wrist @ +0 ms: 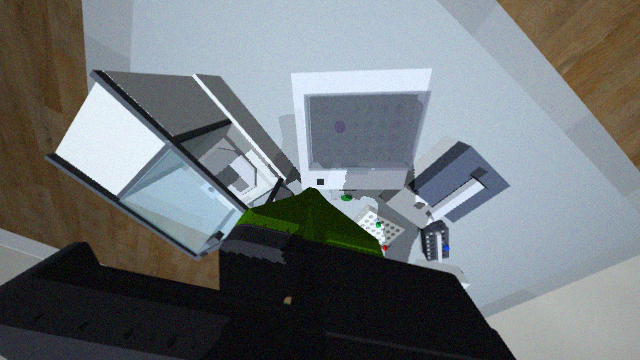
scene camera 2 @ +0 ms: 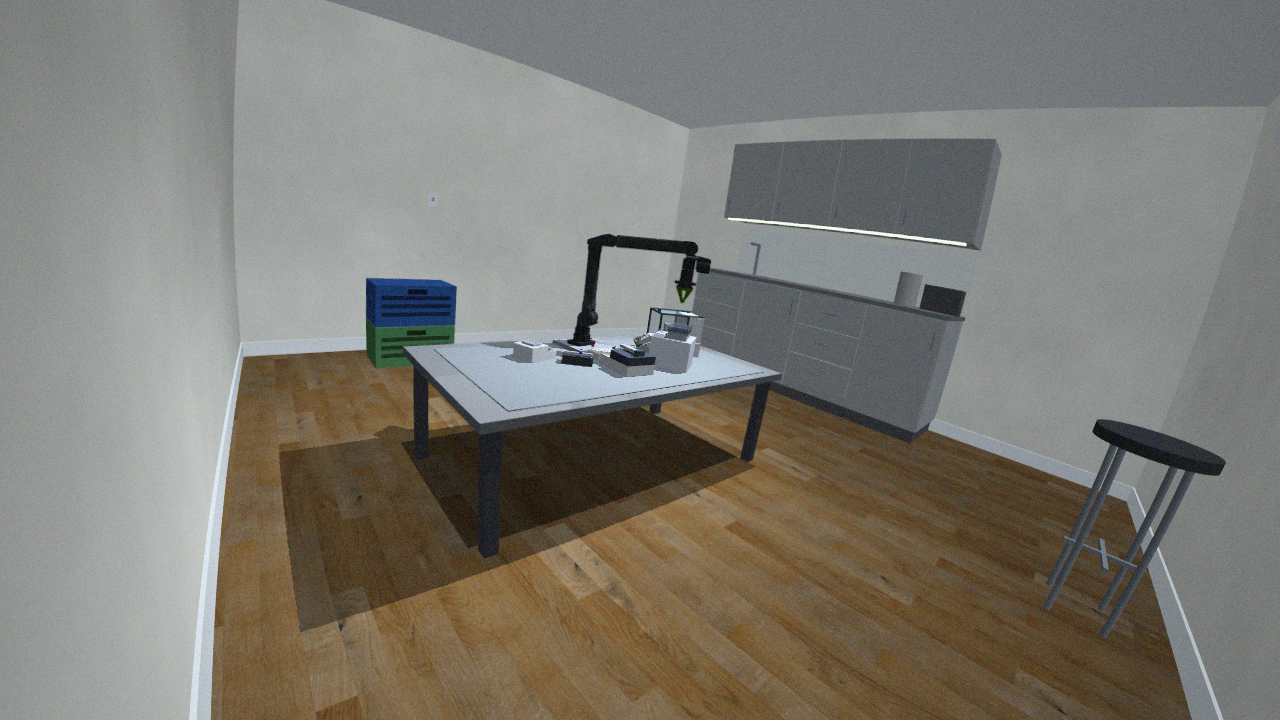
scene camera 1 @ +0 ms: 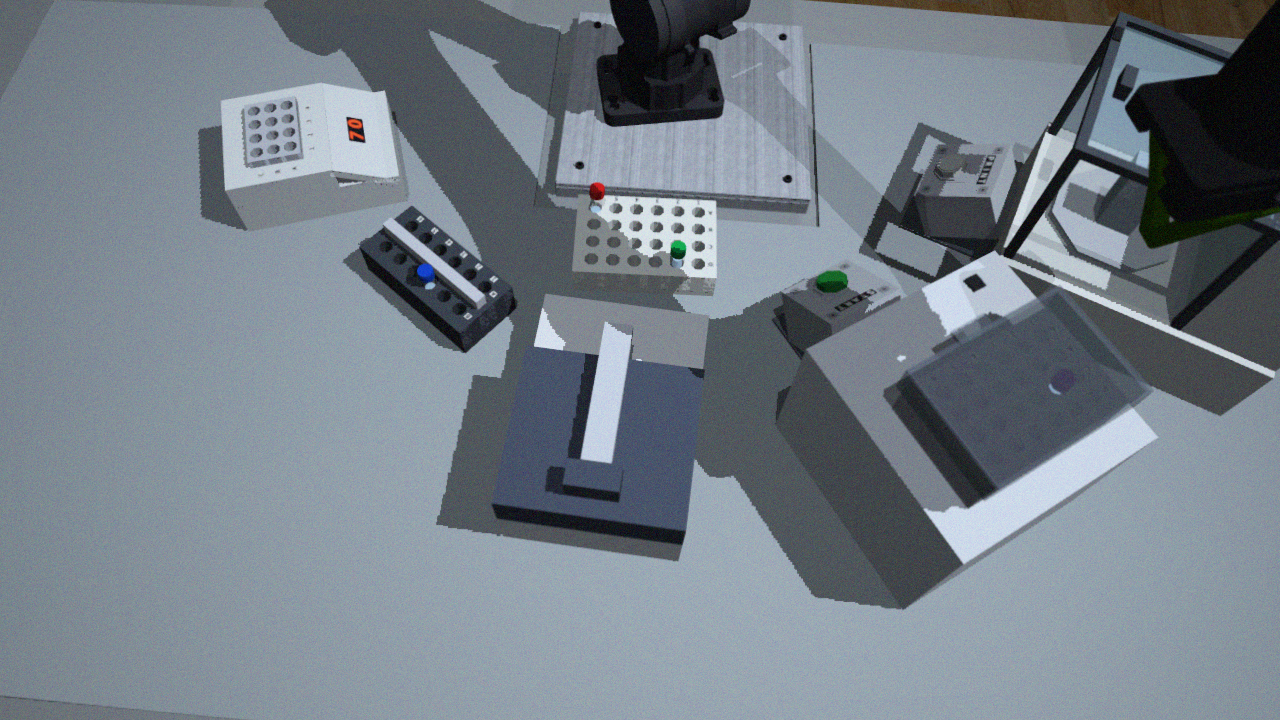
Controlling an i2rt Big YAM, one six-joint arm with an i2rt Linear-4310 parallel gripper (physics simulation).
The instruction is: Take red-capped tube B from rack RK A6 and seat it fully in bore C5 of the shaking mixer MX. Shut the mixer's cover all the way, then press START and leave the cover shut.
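Frame: origin at the arm's base, x ahead, y left, z up, level; metres.
Seen in the pictures: gripper, between the fingertips: (wrist: 310,194) (scene camera 2: 681,302) (scene camera 1: 1147,238); arm's base, origin of its link: (scene camera 2: 581,343) (scene camera 1: 659,92).
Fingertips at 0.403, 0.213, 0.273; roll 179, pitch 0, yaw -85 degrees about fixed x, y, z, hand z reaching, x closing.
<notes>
Pixels of each thing's middle, then the offset from my fingertips to it, as dx, dy, dz. "*": a spot on its surface instead.
- Red-capped tube B, middle of its body: (scene camera 1: 596,206) (wrist: 383,242) -0.254, -0.294, -0.258
- white rack RK, middle of its body: (scene camera 1: 645,244) (wrist: 376,226) (scene camera 2: 604,354) -0.217, -0.253, -0.274
- white box, middle of its body: (scene camera 1: 926,370) (wrist: 350,156) (scene camera 2: 664,343) -0.022, -0.067, -0.194
- smoky see-through cover, middle of its body: (scene camera 1: 1018,381) (wrist: 360,138) (scene camera 2: 678,328) +0.032, -0.045, -0.111
- green button, middle of its body: (scene camera 1: 832,283) (wrist: 346,196) -0.126, -0.109, -0.225
- black-framed glass enclosure, middle of its body: (scene camera 1: 1127,195) (wrist: 224,181) (scene camera 2: 666,330) -0.156, +0.150, -0.177
- second button box, a spot on its surface: (scene camera 1: 962,205) * -0.196, +0.031, -0.227
- green-capped tube, middle of its body: (scene camera 1: 676,262) (wrist: 376,219) -0.184, -0.230, -0.257
- slate-blue device, middle of its body: (scene camera 1: 609,407) (wrist: 439,192) (scene camera 2: 627,357) -0.041, -0.308, -0.238
- black rack with a blue-capped tube, a spot on its surface: (scene camera 1: 425,271) * -0.183, -0.447, -0.232
- white 70 block, middle of its body: (scene camera 1: 313,148) (scene camera 2: 535,349) (wrist: 435,281) -0.350, -0.553, -0.254
Red-capped tube B (scene camera 1: 597,190) (wrist: 384,248) stands upright in a corner hole of the white rack RK (scene camera 1: 644,281) (wrist: 364,214). The white box (scene camera 1: 850,447) (wrist: 360,81), seemingly mixer MX, has a smoky see-through cover (scene camera 1: 1011,402) (wrist: 375,145) lying over its bores; I cannot tell whether it is fully shut. A purple-looking cap (scene camera 1: 1062,381) (wrist: 340,127) shows through it. A green button (scene camera 1: 831,281) (wrist: 346,198) sits on a small box beside it; its label is unreadable. My gripper (scene camera 1: 1156,241) (scene camera 2: 684,300) (wrist: 310,194) is shut and empty, high above the glass enclosure, away from the tube.
The black-framed glass enclosure (scene camera 1: 1087,134) (wrist: 200,125) stands beside the mixer, near a second button box (scene camera 1: 962,205). A green-capped tube (scene camera 1: 677,250) (wrist: 378,225) shares the rack. A slate-blue device (scene camera 1: 662,429), a black rack with a blue-capped tube (scene camera 1: 425,271) and a white "70" block (scene camera 1: 313,197) stand leftward.
</notes>
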